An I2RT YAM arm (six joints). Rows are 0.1 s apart.
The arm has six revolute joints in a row. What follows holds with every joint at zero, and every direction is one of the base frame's. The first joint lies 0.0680 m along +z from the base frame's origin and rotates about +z. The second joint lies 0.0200 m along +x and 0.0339 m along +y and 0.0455 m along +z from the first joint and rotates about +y. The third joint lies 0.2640 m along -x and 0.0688 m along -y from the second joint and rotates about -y. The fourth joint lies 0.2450 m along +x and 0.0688 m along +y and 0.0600 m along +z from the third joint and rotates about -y. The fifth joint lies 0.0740 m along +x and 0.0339 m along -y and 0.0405 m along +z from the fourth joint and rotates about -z. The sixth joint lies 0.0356 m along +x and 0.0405 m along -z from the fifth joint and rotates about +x. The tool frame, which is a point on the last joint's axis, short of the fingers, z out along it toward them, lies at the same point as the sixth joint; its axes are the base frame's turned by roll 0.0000, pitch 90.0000 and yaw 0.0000 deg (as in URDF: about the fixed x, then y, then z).
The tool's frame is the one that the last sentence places.
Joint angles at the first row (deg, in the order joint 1, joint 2, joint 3, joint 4, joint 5, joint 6):
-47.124, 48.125, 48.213, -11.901, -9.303, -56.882
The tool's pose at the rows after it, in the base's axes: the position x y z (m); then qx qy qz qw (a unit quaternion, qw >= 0):
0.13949, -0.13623, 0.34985, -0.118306, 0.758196, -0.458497, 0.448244
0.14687, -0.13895, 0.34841, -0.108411, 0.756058, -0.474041, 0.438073
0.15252, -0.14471, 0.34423, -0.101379, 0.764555, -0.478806, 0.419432
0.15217, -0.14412, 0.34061, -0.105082, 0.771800, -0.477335, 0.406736
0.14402, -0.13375, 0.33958, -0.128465, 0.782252, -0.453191, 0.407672
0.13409, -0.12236, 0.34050, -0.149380, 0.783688, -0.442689, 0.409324
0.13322, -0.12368, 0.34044, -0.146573, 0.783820, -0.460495, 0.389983
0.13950, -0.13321, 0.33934, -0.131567, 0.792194, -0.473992, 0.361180
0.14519, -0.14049, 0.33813, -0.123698, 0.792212, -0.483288, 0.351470
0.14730, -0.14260, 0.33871, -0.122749, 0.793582, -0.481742, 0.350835
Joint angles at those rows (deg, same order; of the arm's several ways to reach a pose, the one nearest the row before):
-45.967, 47.790, 47.896, -10.472, -9.040, -56.163
-44.318, 49.254, 47.675, -8.059, -5.146, -56.291
-43.947, 51.211, 47.901, -7.634, -2.669, -56.851
-43.768, 51.131, 47.639, -8.838, -1.911, -57.737
-43.769, 48.469, 47.692, -14.161, -4.898, -58.658
-43.756, 45.194, 47.489, -18.258, -7.026, -60.038
-43.737, 45.187, 47.419, -18.047, -4.417, -61.581
-43.768, 47.997, 48.329, -17.176, -0.483, -62.269
-43.846, 50.061, 48.556, -15.105, 1.201, -62.490
-43.858, 50.857, 49.043, -15.028, 1.230, -62.356

